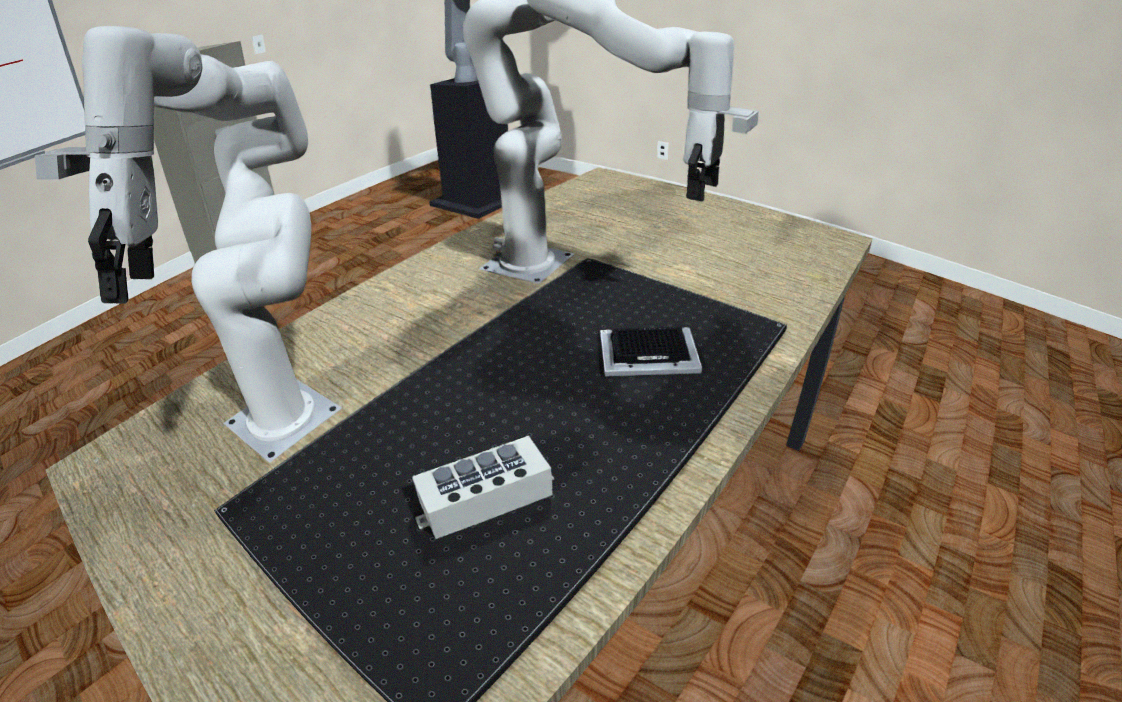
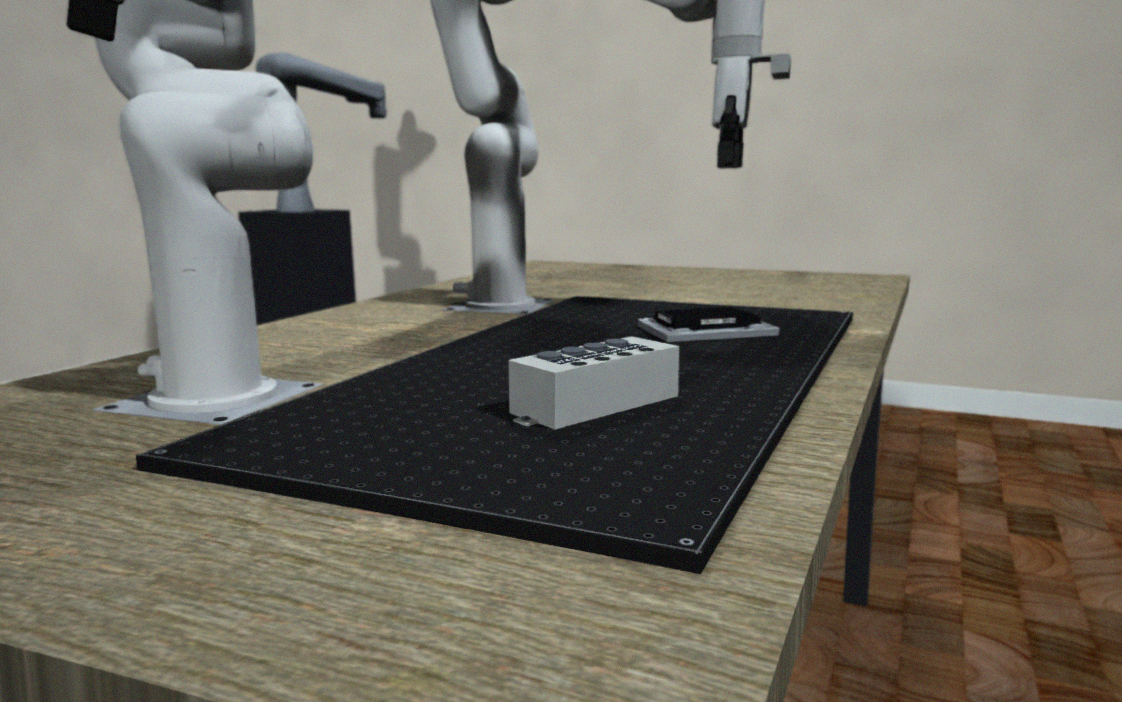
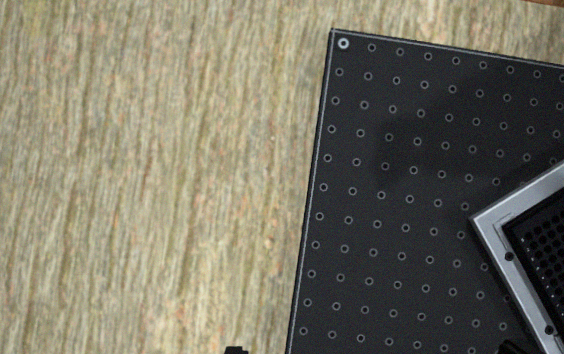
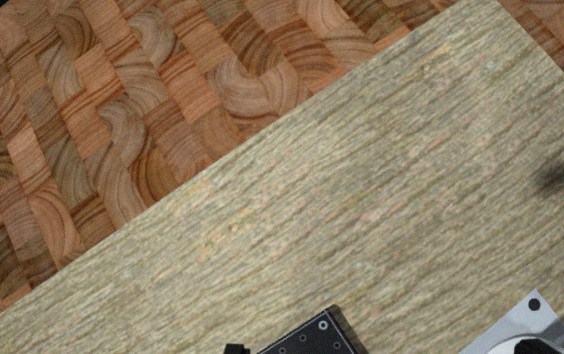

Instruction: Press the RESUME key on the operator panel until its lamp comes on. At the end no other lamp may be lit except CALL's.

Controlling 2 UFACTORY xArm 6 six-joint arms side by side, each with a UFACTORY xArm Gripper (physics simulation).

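Pixels of known places: left gripper, fingertip midpoint: (image 1: 702, 192) (image 2: 729, 168); right gripper, fingertip midpoint: (image 1: 129, 289) (image 2: 93, 16); left arm's base, link origin: (image 1: 527, 261) (image 2: 500, 304); right arm's base, link origin: (image 1: 281, 416) (image 2: 215, 396).
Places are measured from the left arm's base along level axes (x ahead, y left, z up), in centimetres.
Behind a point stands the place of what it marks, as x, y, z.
Note:
The pale operator panel (image 1: 493, 506) @[35.6, -64.7, 3.5] (image 2: 616, 389) @[35.3, -65.2, 3.6] stands on the black perforated board (image 1: 347, 629) @[30.1, -88.1, 1.3] (image 2: 397, 500) @[24.5, -89.9, 1.2] (image 3: 400, 215) @[43.5, -7.5, 1.3]. Its top carries a row of grey keys, with SKIP (image 1: 444, 474) @[29.0, -65.6, 6.9] at the left end and CALL (image 1: 507, 451) @[33.9, -58.2, 6.9] at the right end. The key beside SKIP (image 1: 465, 467) @[30.7, -63.2, 6.9] has a label too small to read surely, probably RESUME. The round lamps in front of the labels all look dark. My left gripper (image 1: 702, 183) @[39.8, 0.0, 23.7] (image 2: 729, 151) @[39.8, 0.0, 23.7] is open, high above the table's far part. My right gripper (image 1: 127, 271) @[-2.7, -82.1, 35.4] is open, high at the left, away from the panel.
A grey tray-like frame (image 1: 650, 370) @[41.6, -28.1, 2.3] (image 2: 715, 333) @[41.1, -28.4, 2.2] (image 3: 492, 240) @[41.4, -15.1, 2.5] with a black ribbed block (image 1: 652, 343) @[39.6, -22.6, 3.6] (image 2: 678, 317) @[35.8, -26.6, 3.9] lies on the board beyond the panel. Both arm bases stand along the board's left side. A dark pedestal (image 1: 467, 149) (image 2: 297, 260) stands behind the table.

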